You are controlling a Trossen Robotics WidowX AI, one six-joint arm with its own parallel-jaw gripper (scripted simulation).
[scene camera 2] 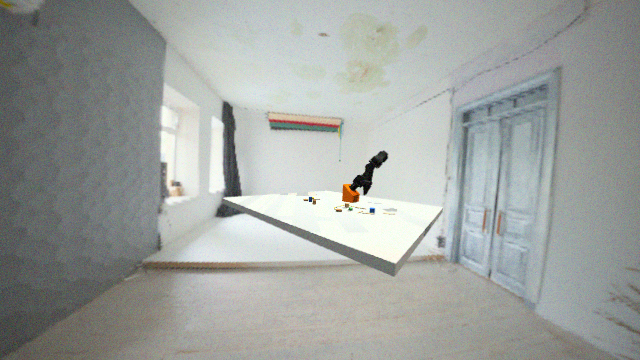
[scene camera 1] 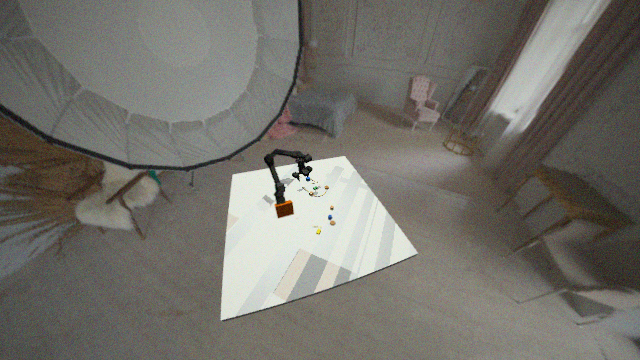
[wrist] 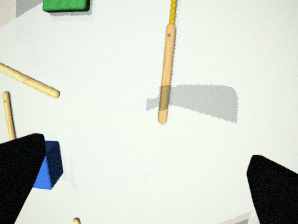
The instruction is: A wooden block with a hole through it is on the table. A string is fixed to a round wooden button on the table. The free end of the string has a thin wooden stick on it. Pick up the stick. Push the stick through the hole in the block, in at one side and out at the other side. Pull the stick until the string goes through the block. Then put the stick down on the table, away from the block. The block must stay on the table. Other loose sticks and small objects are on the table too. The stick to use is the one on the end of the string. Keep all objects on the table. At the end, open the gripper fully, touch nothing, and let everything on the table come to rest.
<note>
My gripper is open and holds nothing. Further things: a blue cube.
</note>
